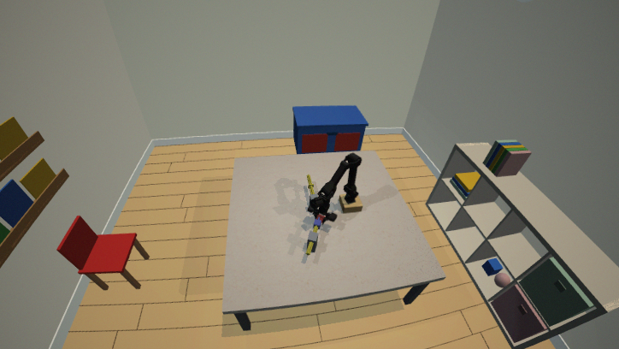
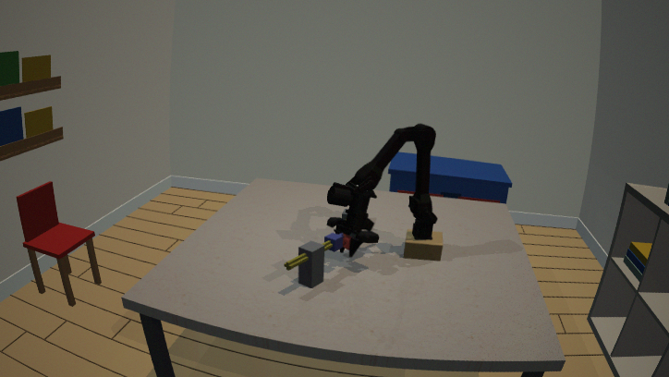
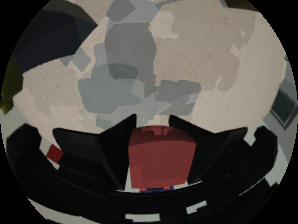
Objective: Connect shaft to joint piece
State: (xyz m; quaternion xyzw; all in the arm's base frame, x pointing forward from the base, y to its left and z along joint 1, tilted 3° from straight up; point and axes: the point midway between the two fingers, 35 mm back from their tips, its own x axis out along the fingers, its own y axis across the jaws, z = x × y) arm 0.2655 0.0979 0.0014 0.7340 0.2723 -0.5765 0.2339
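Now: gripper tip 50 mm below the red joint piece.
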